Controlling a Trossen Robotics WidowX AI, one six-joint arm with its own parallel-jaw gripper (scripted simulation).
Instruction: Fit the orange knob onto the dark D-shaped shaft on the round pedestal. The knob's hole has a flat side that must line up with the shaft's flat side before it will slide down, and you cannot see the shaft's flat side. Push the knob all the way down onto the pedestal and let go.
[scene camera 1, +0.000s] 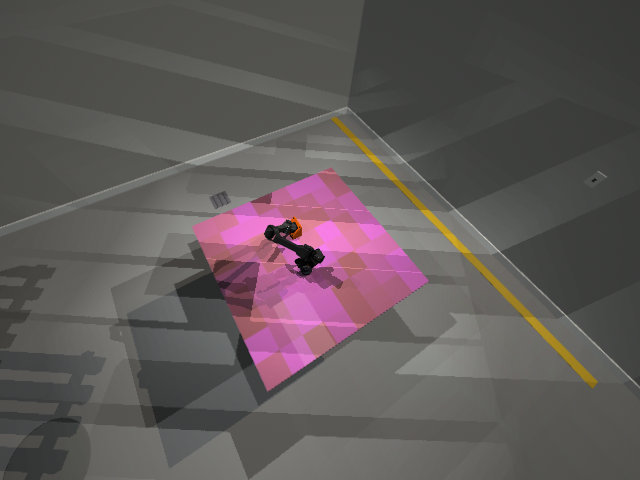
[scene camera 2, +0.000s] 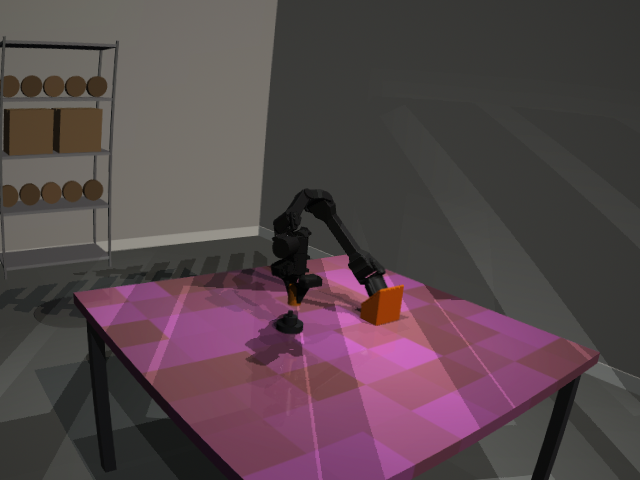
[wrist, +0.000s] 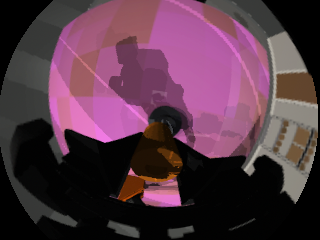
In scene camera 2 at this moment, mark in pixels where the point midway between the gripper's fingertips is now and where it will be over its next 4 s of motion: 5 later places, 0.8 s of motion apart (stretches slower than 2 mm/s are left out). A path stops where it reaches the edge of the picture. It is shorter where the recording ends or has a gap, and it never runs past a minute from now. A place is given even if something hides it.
My gripper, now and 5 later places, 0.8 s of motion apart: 294, 300; 291, 307; 291, 307; 290, 308; 290, 307; 291, 308
